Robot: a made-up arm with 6 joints.
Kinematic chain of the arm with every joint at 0, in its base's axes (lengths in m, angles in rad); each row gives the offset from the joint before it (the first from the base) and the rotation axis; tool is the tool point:
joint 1: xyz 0 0 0.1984 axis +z
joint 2: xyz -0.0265 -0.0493 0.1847 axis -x
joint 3: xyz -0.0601 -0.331 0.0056 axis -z
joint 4: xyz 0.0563 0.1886 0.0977 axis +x
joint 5: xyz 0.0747 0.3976 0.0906 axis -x
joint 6: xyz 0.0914 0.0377 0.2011 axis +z
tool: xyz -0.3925 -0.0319 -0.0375
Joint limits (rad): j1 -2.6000..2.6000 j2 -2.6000..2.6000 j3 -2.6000..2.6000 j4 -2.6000..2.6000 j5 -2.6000..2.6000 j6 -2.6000..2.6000
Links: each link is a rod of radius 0.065 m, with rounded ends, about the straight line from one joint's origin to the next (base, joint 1, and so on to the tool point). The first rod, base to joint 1, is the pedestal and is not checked.
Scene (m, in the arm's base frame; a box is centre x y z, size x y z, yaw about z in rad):
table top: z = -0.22
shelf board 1: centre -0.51 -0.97 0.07 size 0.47 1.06 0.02 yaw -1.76
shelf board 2: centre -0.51 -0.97 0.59 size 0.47 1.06 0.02 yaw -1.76
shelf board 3: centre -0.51 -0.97 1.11 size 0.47 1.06 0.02 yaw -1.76
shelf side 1: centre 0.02 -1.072 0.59 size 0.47 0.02 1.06 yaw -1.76
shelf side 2: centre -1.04 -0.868 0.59 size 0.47 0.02 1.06 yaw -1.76
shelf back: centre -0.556 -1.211 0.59 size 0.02 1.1 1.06 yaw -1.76
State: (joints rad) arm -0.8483 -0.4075 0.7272 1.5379 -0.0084 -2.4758
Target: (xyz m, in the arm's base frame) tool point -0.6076 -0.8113 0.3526
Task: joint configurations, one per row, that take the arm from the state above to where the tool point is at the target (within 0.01 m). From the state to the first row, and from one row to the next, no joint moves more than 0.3 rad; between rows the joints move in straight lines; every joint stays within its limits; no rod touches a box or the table.
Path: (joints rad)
1: -1.0087 -0.4301 0.4596 1.4807 -0.2110 -2.5068
2: -1.1690 -0.4527 0.1920 1.4234 -0.4136 -2.5379
3: -1.3294 -0.4753 -0.0756 1.3662 -0.6163 -2.5690
4: -1.4897 -0.4979 -0.3432 1.3090 -0.8189 -2.6000
5: -1.5547 -0.6721 -0.4013 1.5564 -1.0269 -2.6000
6: -1.6196 -0.8464 -0.4595 1.8038 -1.2349 -2.6000
7: -1.4343 -0.8167 -0.2584 1.7690 -1.0200 -2.6000
8: -1.2490 -0.7870 -0.0574 1.7341 -0.8051 -2.6000
9: -1.0637 -0.7573 0.1436 1.6993 -0.5903 -2.6000

